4 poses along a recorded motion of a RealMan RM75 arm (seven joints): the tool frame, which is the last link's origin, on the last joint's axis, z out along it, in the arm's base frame.
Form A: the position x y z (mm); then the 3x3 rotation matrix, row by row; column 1 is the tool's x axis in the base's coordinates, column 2 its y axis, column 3 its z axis. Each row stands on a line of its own.
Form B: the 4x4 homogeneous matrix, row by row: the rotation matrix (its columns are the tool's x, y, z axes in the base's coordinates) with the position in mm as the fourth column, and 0 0 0 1 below. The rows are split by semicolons. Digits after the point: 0 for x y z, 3 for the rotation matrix.
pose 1, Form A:
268 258 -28
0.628 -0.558 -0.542
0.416 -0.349 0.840
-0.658 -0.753 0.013
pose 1, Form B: 0.628 -0.558 -0.542 268; 0.416 -0.349 0.840 258; -0.658 -0.753 0.013 -28; 0 0 0 1
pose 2, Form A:
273 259 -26
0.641 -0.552 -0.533
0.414 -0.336 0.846
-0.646 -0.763 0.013
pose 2, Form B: 0.641 -0.552 -0.533 273; 0.414 -0.336 0.846 259; -0.646 -0.763 0.013 -26; 0 0 0 1
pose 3, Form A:
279 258 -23
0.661 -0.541 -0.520
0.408 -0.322 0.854
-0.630 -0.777 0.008
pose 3, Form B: 0.661 -0.541 -0.520 279; 0.408 -0.322 0.854 258; -0.630 -0.777 0.008 -23; 0 0 0 1
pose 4, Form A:
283 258 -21
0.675 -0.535 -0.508
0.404 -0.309 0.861
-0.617 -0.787 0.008
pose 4, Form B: 0.675 -0.535 -0.508 283; 0.404 -0.309 0.861 258; -0.617 -0.787 0.008 -21; 0 0 0 1
